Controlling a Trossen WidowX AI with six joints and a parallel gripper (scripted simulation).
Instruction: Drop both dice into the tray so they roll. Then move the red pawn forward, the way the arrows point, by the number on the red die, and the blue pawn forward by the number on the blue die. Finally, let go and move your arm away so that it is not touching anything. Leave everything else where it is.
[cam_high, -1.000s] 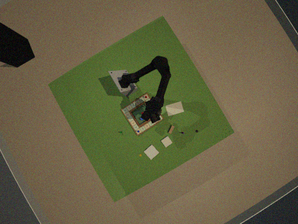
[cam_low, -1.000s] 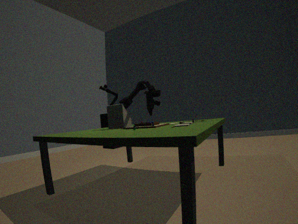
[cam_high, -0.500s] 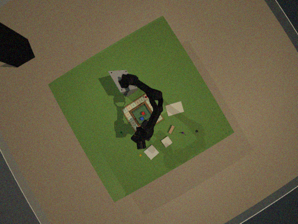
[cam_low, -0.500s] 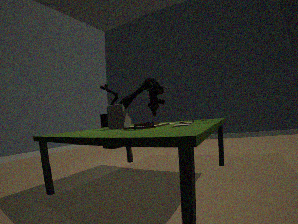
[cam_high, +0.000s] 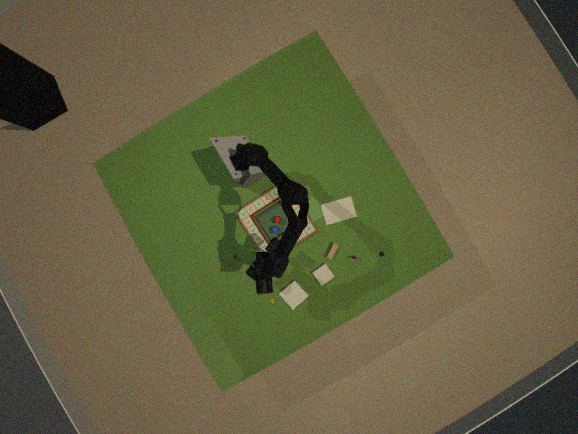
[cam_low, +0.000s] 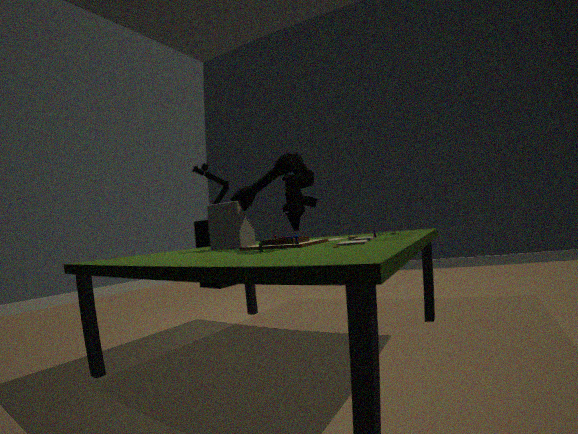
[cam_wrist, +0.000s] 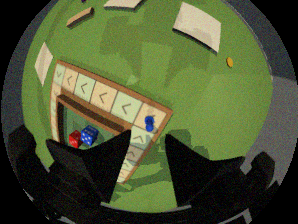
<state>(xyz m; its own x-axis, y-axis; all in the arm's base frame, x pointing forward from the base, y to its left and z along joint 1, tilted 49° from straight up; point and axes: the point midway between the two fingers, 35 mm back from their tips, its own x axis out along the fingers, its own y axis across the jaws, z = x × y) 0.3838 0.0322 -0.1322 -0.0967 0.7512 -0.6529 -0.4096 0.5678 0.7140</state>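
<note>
Right now my gripper tip is 40 mm above the blue pawn. Round my gripper tip: wooden block: 270 mm to the left, 120 mm ahead, 60 mm below; red pawn: 250 mm behind, 200 mm to the left, 40 mm below; green pawn: 150 mm to the right, 60 mm behind, 50 mm below.
</note>
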